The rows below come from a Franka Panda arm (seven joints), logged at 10 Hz.
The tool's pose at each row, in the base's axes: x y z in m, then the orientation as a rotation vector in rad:
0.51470, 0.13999, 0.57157, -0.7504, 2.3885, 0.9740
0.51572, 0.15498, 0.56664, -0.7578, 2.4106, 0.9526
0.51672, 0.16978, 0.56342, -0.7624, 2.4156, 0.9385
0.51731, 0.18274, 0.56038, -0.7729, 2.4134, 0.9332
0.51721, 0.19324, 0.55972, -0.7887, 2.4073, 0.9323
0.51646, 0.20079, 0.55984, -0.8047, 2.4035, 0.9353
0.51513, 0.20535, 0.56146, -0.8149, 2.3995, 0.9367
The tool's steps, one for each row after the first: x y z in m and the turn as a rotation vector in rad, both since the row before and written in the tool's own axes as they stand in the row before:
-0.00257, 0.00597, 0.01441, 0.0145, 0.0202, 0.0005
-0.00375, 0.00690, 0.01299, 0.0092, 0.0053, -0.0039
-0.00303, 0.00621, 0.01139, 0.0013, 0.0027, -0.0081
-0.00311, 0.00623, 0.00789, -0.0031, 0.0022, -0.0117
-0.00214, 0.00515, 0.00515, -0.0059, 0.0045, -0.0097
-0.00158, 0.00436, 0.00191, -0.0035, 0.0016, -0.0070

